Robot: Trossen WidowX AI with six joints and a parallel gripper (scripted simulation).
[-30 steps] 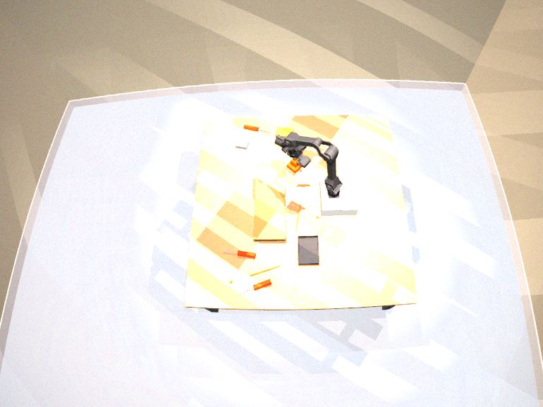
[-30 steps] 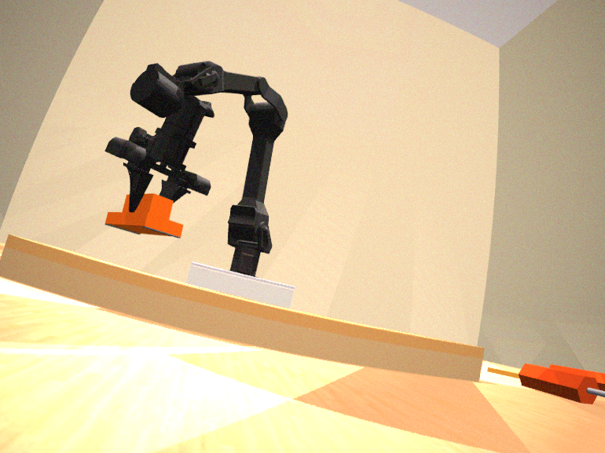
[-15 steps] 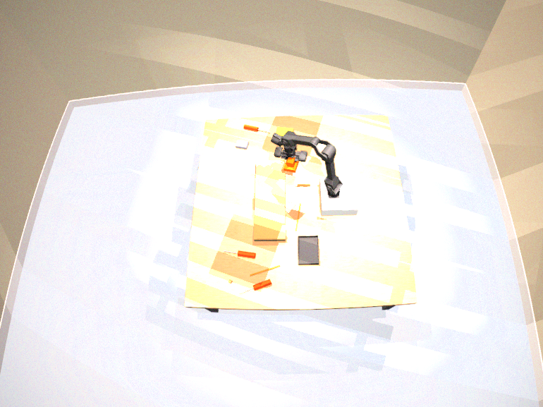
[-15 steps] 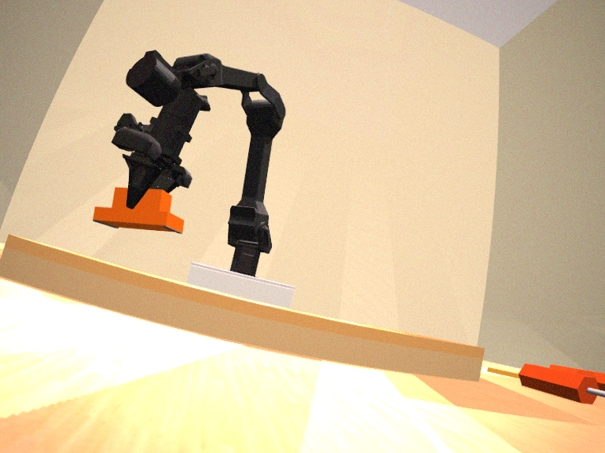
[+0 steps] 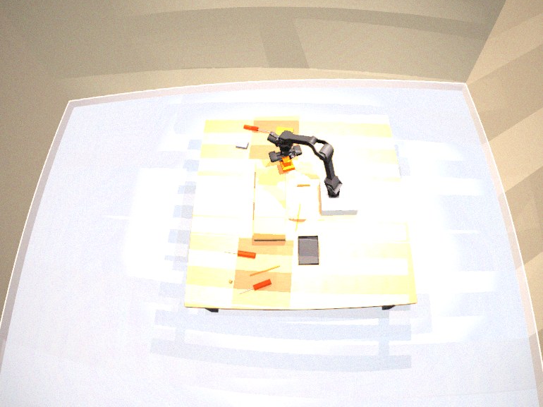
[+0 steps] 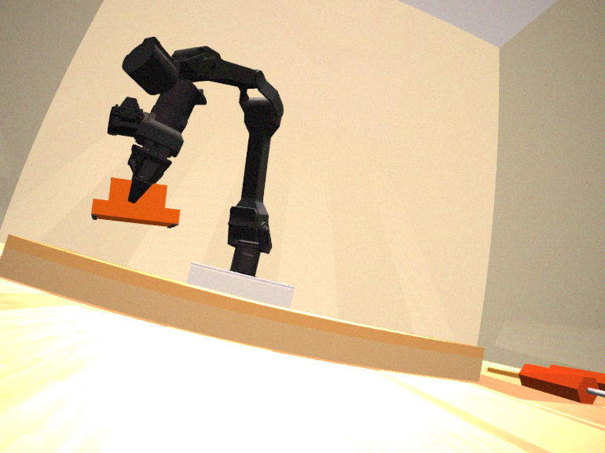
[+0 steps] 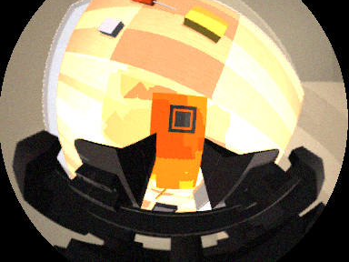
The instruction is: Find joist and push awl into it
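The square indicator lies 30 mm to the right of my gripper tip, 30 mm above it and 10 mm ahead of it. The rest, counted from my gripper tip: grey block (290 mm ahead, 200 mm to the right, 120 mm below); then yellow block (280 mm to the right, 110 mm below, 20 mm ahead); then stud finder (20 mm above, 10 mm to the right).
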